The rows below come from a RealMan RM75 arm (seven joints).
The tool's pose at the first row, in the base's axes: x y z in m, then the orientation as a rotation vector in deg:
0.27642, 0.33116, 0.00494, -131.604, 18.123, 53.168
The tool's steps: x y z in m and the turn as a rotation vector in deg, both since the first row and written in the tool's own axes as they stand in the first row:
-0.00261, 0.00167, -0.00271, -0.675, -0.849, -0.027
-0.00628, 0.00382, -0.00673, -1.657, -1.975, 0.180
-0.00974, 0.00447, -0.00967, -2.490, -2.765, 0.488
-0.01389, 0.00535, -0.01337, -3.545, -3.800, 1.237
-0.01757, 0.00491, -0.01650, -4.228, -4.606, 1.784
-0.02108, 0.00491, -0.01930, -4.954, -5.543, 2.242
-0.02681, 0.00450, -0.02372, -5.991, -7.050, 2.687
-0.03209, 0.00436, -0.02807, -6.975, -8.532, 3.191
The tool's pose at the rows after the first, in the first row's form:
0.27527, 0.32811, 0.00746, -131.761, 17.460, 54.348
0.27386, 0.32384, 0.01120, -132.044, 16.826, 56.069
0.27266, 0.32142, 0.01491, -132.369, 16.511, 57.414
0.27127, 0.31833, 0.01941, -132.760, 16.518, 59.344
0.27049, 0.31663, 0.02388, -132.925, 16.535, 60.782
0.26946, 0.31480, 0.02785, -133.040, 16.369, 62.341
0.26788, 0.31222, 0.03444, -133.073, 15.802, 64.654
0.26647, 0.30948, 0.04055, -133.047, 15.332, 66.953

